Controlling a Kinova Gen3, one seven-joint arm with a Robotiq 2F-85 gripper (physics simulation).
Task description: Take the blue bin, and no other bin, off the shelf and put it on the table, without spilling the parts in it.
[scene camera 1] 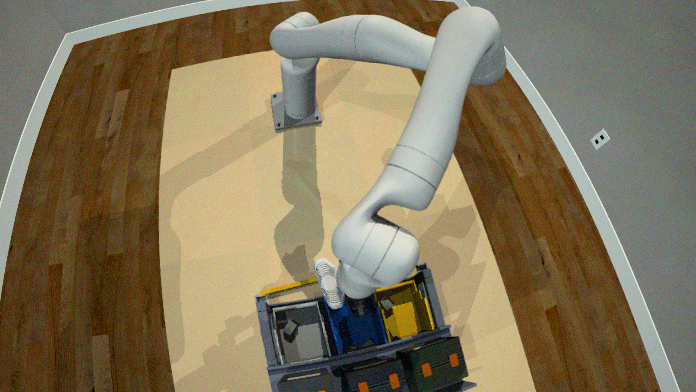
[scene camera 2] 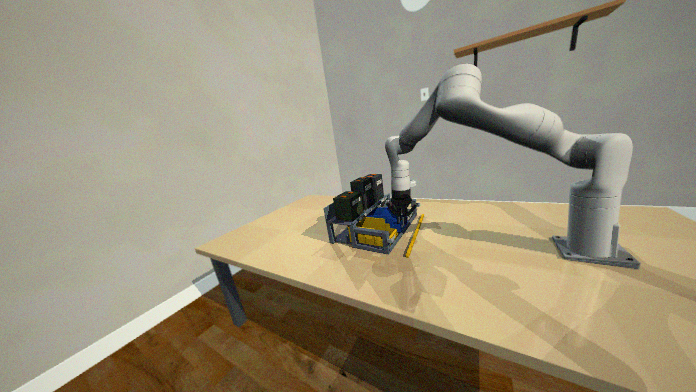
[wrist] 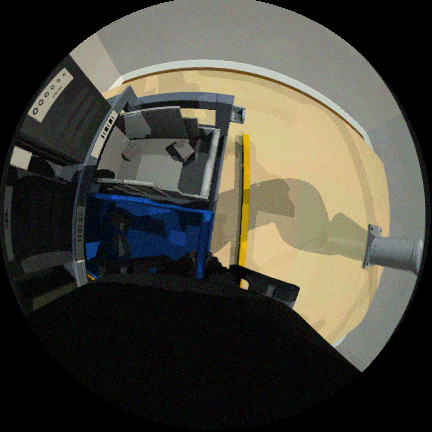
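Observation:
The blue bin sits in the middle slot of the low blue-grey shelf, between a grey bin and a yellow bin. Dark parts lie inside the blue bin. My gripper reaches down at the bin's front. Its fingers stand one on each side of the bin's front wall and are shut on it.
A yellow bar lies on the table just in front of the shelf. Three dark cases stand on the shelf's upper level behind the bins. The arm's base is bolted at the table's far side.

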